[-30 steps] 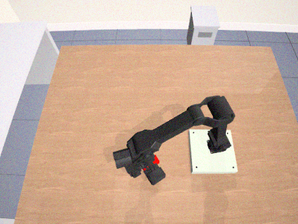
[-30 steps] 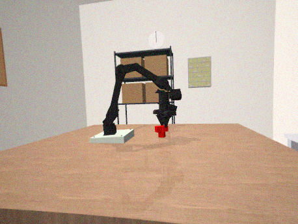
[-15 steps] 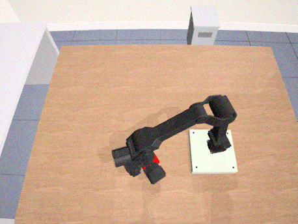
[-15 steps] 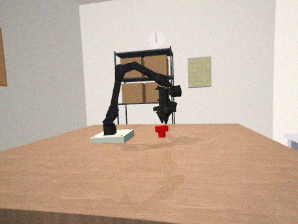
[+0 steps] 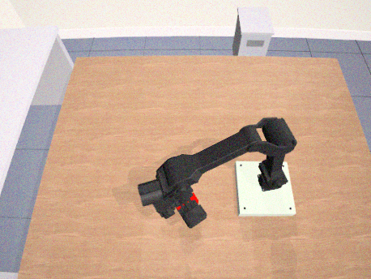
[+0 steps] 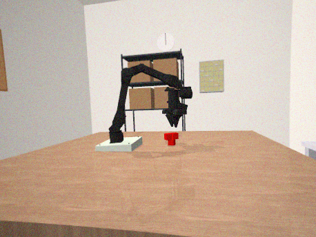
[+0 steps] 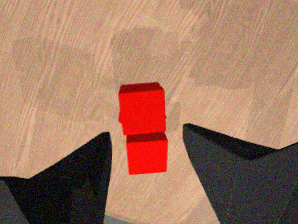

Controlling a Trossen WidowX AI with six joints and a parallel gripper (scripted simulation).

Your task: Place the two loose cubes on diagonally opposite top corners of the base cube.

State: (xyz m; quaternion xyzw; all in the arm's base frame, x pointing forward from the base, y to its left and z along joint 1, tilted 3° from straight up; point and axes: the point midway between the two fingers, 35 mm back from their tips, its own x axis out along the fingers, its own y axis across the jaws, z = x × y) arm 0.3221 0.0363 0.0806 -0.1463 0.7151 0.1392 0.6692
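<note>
The red cube is 5 cm below my gripper tip.
</note>
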